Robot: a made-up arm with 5 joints.
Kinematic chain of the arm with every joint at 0, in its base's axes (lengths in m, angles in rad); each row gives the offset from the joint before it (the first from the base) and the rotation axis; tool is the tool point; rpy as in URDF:
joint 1: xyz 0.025 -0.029 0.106 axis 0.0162 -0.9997 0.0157
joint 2: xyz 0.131 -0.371 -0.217 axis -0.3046 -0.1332 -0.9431
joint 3: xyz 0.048 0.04 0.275 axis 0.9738 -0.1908 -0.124
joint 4: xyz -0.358 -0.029 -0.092 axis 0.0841 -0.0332 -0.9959
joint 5: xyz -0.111 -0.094 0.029 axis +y
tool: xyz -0.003 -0.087 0.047 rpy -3.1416 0 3.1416
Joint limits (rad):
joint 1: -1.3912..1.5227
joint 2: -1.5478..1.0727
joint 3: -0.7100..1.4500
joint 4: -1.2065..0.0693
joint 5: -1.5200..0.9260
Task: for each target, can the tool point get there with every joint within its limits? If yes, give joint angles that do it. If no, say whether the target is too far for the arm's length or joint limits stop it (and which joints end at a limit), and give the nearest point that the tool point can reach.
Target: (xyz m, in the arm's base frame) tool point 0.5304 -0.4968 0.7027
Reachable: no: joint limits stop it (at a limit: joint 2, joint 3, joint 5) | nearest point 0.3235 -0.6567 0.4572 | short by 0.359 m
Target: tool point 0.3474 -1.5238 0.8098
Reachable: no: too far | nearest point 0.2002 -0.9307 0.4864 | short by 0.691 m
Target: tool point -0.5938 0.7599 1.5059
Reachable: no: too far | nearest point -0.1015 -0.0449 0.4016 | short by 1.452 m
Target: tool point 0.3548 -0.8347 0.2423
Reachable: yes | joints 0.2677 -1.3093 -0.4579 -0.5558 -0.6559
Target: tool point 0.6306 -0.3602 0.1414
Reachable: no: joint limits stop it (at a limit: joint 2, joint 3, joint 4, joint 5) | nearest point 0.4783 -0.6530 0.1381 | short by 0.330 m
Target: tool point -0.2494 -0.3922 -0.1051
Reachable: yes | joints 0.0628 0.0037 0.9280 -0.1563 -0.8834
